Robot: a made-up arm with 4 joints. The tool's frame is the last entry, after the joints. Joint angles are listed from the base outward.
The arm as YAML. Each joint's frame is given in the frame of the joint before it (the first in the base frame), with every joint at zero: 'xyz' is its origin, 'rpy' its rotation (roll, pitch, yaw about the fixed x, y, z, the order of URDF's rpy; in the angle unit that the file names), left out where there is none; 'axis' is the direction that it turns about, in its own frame. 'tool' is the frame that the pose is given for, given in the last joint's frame.
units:
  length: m
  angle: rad
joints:
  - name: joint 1
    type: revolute
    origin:
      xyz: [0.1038, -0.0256, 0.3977]
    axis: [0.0, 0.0, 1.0]
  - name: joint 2
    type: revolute
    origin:
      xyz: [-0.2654, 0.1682, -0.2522]
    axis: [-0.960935, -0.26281, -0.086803]
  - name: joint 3
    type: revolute
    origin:
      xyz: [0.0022, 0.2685, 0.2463]
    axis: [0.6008, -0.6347, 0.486]
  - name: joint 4
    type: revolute
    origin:
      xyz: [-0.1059, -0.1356, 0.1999]
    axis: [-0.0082, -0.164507, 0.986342]
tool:
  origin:
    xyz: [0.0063, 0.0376, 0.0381]
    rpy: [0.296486, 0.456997, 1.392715]
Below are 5 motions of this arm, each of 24 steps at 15 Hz.
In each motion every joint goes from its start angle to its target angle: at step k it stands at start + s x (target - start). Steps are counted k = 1, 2, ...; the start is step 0. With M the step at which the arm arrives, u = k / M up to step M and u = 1 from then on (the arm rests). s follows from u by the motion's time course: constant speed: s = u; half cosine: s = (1 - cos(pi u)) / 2; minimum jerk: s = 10 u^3 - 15 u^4 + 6 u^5.
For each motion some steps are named. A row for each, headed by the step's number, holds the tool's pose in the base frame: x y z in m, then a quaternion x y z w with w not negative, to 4 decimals.
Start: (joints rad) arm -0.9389 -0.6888 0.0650 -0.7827
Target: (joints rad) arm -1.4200 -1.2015 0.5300 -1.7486
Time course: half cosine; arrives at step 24
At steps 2, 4, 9, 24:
2: -0.0580 0.1650 0.6071 0.4971 0.0307 -0.0256 0.8668
4: -0.0634 0.1593 0.5962 0.5160 0.0125 -0.0455 0.8553
9: -0.0877 0.1411 0.5371 0.6039 -0.0747 -0.1317 0.7825
24: -0.1043 0.1635 0.3332 0.8031 -0.2967 -0.2490 0.4528

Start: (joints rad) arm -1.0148 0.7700 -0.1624 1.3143
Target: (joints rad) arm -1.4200 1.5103 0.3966 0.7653
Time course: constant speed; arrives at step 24
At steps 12, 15, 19, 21, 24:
12: 0.5316 0.6275 0.1853 -0.1333 0.7074 0.3847 0.5777
15: 0.5522 0.6011 0.1450 -0.1380 0.7291 0.3509 0.5712
19: 0.5731 0.5617 0.0952 -0.1418 0.7556 0.3098 0.5594
21: 0.5808 0.5407 0.0721 -0.1427 0.7680 0.2910 0.5524
24: 0.5889 0.5079 0.0401 -0.1425 0.7855 0.2650 0.5408

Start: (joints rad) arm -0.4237 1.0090 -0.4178 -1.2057
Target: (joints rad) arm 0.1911 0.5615 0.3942 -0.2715
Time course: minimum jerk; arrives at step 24
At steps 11, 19, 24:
11: -0.1697 0.6597 0.3522 -0.2415 0.3089 -0.0155 0.9198
19: -0.3854 0.3973 0.4338 -0.2466 0.2138 0.5343 0.7797
24: -0.4004 0.3574 0.4394 -0.2469 0.1898 0.5924 0.7430

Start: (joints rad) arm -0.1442 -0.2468 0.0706 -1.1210
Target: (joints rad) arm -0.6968 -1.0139 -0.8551 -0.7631
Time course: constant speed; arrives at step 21
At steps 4, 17, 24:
4: -0.1222 0.1719 0.6645 0.3500 0.3200 0.0612 0.8782
17: -0.0052 0.0193 0.6746 0.5011 0.4326 0.0115 0.7495
24: 0.0118 -0.0358 0.6509 0.5471 0.4536 0.0253 0.7031

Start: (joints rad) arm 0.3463 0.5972 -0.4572 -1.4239
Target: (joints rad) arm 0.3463 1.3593 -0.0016 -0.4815
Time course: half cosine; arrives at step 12
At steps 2, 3, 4, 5, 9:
2: -0.4219 0.4593 0.4374 -0.1849 0.2195 -0.1354 0.9483
3: -0.4323 0.4692 0.4080 -0.2139 0.2140 -0.0990 0.9480
4: -0.4446 0.4799 0.3687 -0.2541 0.2081 -0.0525 0.9431
5: -0.4569 0.4888 0.3216 -0.3037 0.2034 0.0000 0.9308
9: -0.4831 0.4841 0.1301 -0.5162 0.2129 0.1826 0.8092

